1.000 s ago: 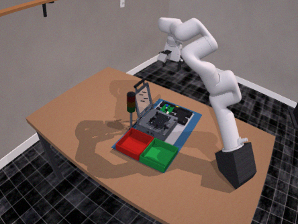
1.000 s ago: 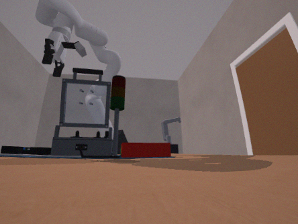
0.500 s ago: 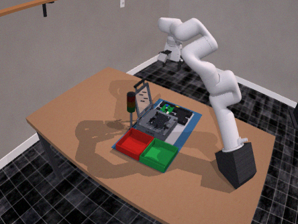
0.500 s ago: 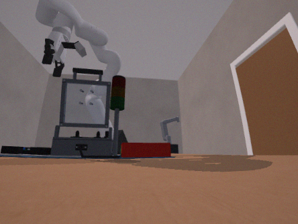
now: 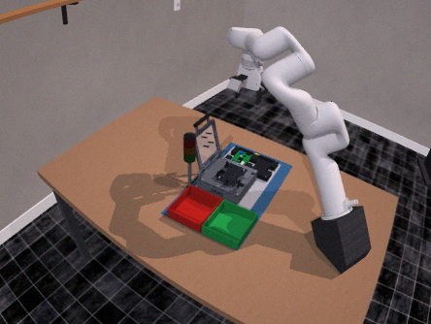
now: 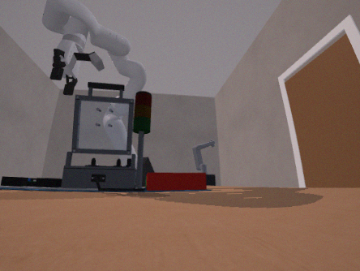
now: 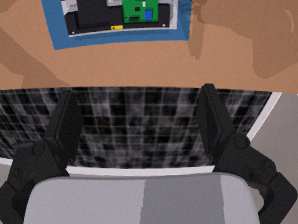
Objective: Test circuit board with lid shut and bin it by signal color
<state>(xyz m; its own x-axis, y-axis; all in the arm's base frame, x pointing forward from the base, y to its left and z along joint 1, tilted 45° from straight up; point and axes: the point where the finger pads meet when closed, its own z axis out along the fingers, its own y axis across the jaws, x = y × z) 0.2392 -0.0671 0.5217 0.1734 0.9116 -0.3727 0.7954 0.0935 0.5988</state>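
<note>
Right now the green circuit board is 300 mm below my hand. From my hand the other things lie so: tester lid (120 mm ahead, 150 mm to the left, 140 mm below); black latch block (50 mm behind, 240 mm to the left, 240 mm below); tester plate (180 mm to the left, 250 mm below).
</note>
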